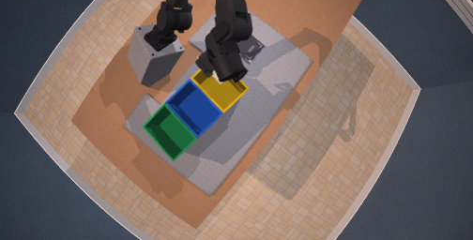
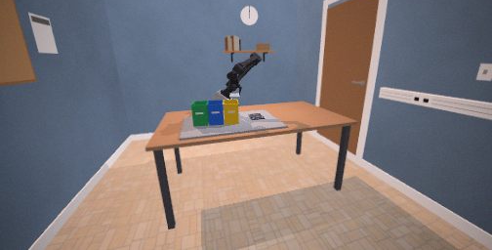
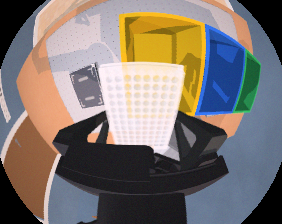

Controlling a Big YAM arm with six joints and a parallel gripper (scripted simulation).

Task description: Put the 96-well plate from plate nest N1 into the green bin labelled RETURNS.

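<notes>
Right now the green bin is 3 cm ahead of my hand, 30 cm to the right of it and 14 cm below it. From my hand the other things lie so: yellow bin: 5 cm ahead, 4 cm to the right, 14 cm below; then white 96-well plate: right at my hand; then blue bin: 4 cm ahead, 17 cm to the right, 14 cm below.
</notes>
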